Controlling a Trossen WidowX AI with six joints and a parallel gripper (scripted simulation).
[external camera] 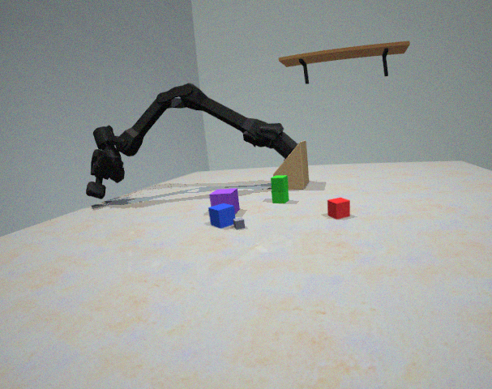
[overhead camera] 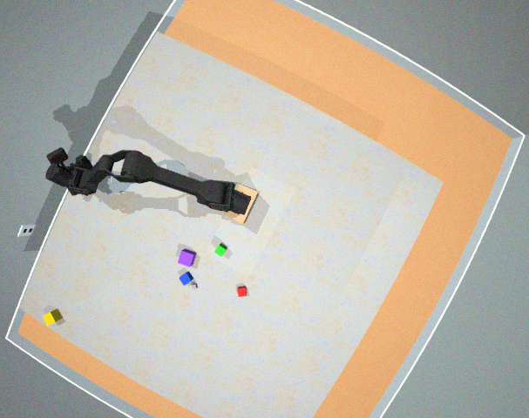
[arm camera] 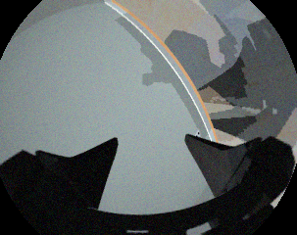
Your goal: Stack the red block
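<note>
The purple cube is 140 mm ahead of my gripper tip, 590 mm to the left of it and 40 mm below it. From my gripper tip the other things lie so: blue cube (210 mm ahead, 610 mm to the left, 50 mm below).
</note>
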